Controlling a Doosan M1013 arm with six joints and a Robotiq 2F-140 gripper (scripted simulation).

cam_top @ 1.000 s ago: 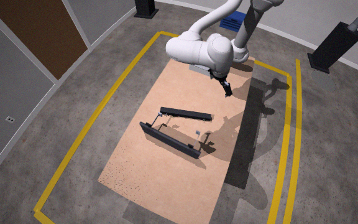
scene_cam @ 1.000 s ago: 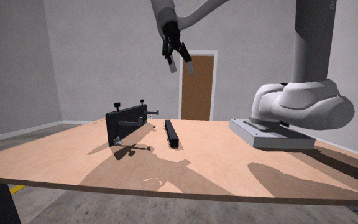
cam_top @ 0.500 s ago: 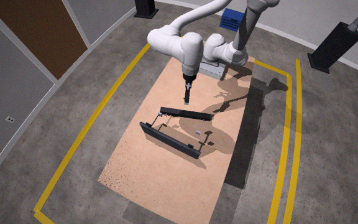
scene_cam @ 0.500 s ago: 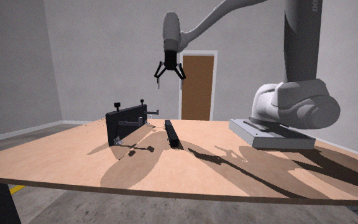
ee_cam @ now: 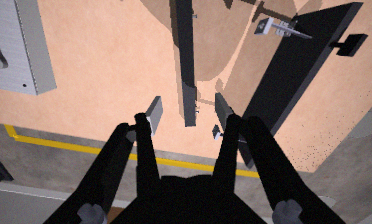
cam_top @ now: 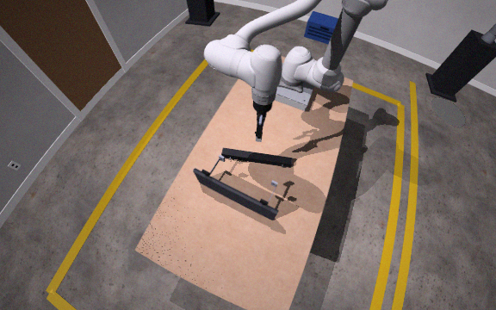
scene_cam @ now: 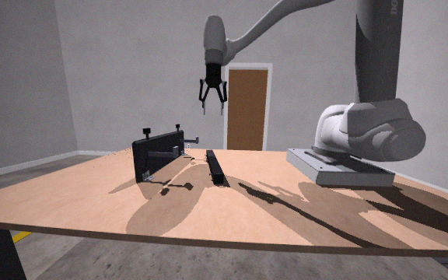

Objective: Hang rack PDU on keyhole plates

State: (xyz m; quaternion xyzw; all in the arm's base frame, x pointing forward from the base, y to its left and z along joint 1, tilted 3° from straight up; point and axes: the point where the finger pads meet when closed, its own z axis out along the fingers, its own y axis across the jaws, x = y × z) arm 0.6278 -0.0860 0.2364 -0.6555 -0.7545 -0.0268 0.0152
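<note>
My gripper is now 29 cm above the rack PDU and 2 cm short of it. From my hand the other things lie so: black panel 27 cm ahead, 23 cm below, 4 cm to the right.
</note>
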